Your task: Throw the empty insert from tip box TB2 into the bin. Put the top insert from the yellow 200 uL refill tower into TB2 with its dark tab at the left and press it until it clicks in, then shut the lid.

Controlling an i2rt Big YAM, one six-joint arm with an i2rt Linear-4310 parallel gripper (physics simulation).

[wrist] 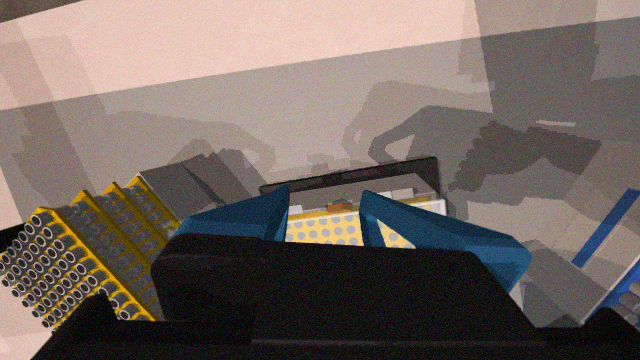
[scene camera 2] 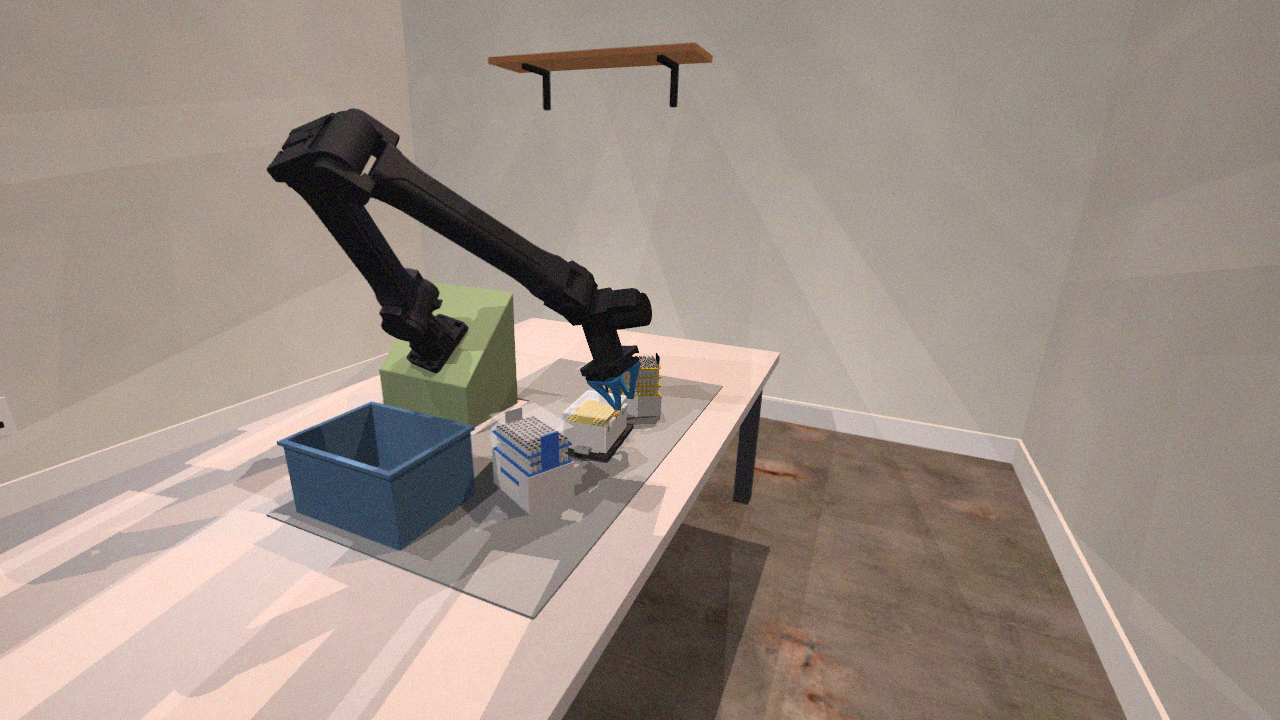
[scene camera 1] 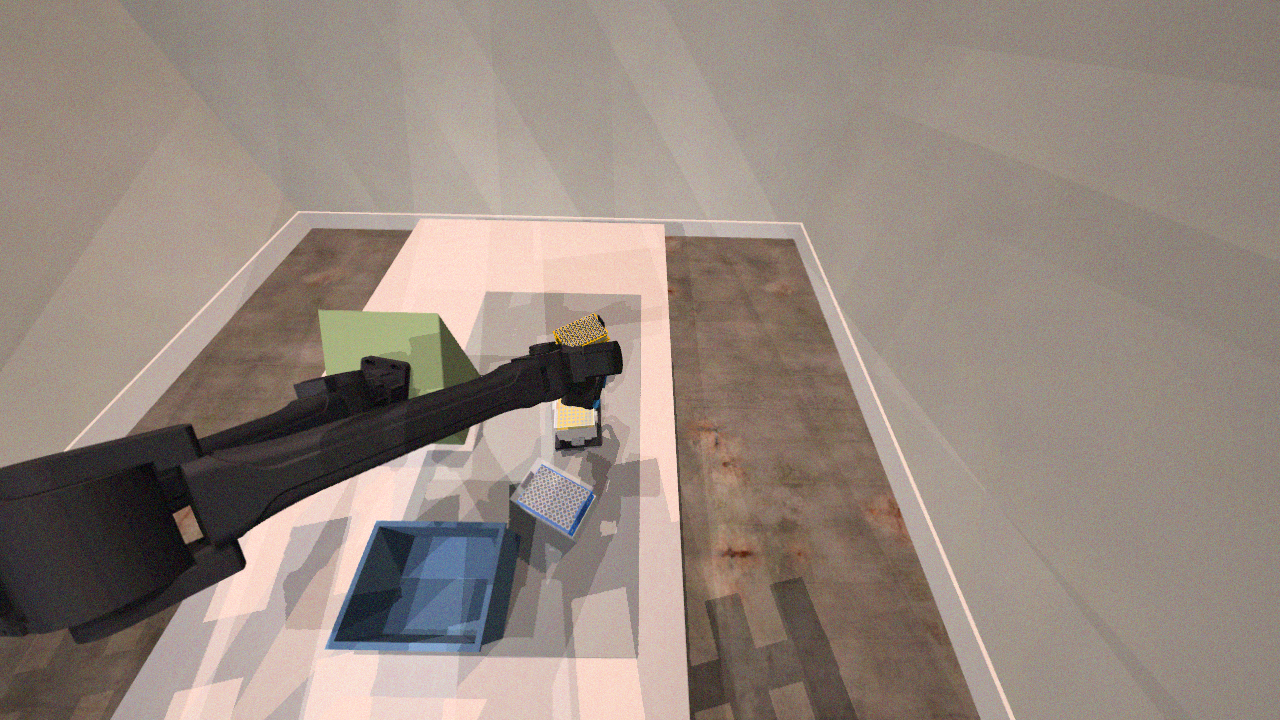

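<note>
Tip box TB2 (scene camera 1: 575,436) (scene camera 2: 592,437) stands in a black holder with its top open. Its yellow insert plate (scene camera 1: 574,415) (scene camera 2: 592,412) (wrist: 324,231) sits inside and shows rows of grey holes. A small orange piece (wrist: 340,206) shows at the box's edge in the wrist view. My gripper (scene camera 2: 617,407) (wrist: 325,197) has its blue fingers part open, with nothing held, close above the insert. The palm hides part of the box. The yellow refill tower (scene camera 1: 580,332) (scene camera 2: 648,381) (wrist: 45,280) stands beside TB2, stacked with tip inserts. The blue bin (scene camera 1: 494,582) (scene camera 2: 344,497) stands near the front.
A blue-and-white tip stack (scene camera 1: 554,497) (scene camera 2: 531,472) (wrist: 631,287) stands between TB2 and the bin, turned at an angle. A green sloped block (scene camera 1: 384,335) (scene camera 2: 490,335) stands at the arm's mount. A grey mat (scene camera 1: 617,528) (scene camera 2: 510,582) lies under the objects. A wooden shelf (scene camera 2: 599,59) hangs on the wall.
</note>
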